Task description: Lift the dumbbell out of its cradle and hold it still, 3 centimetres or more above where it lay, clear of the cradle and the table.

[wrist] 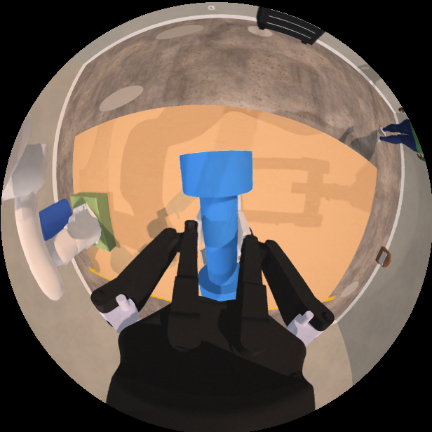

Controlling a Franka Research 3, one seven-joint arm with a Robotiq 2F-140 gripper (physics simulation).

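The blue dumbbell (219,215) stretches away from the gripper in the middle of the wrist view, its large far head toward the top and its near head partly behind the fingers. My gripper (220,218) is shut on the dumbbell's handle, one finger on each side. The dumbbell's underside is hidden, and the cradle is not clearly seen; a small pale patch shows left of the handle, and I cannot tell whether it belongs to the cradle. A shadow lies on the table left of the handle. How high the dumbbell is above the table is hard to judge.
The orange table top (280,130) spreads under the dumbbell, with arm and gripper shadows on it. A green block (105,220) stands at the left, beside a blue cylinder (55,219) and white arm parts (82,227). A person (407,135) shows at the right edge.
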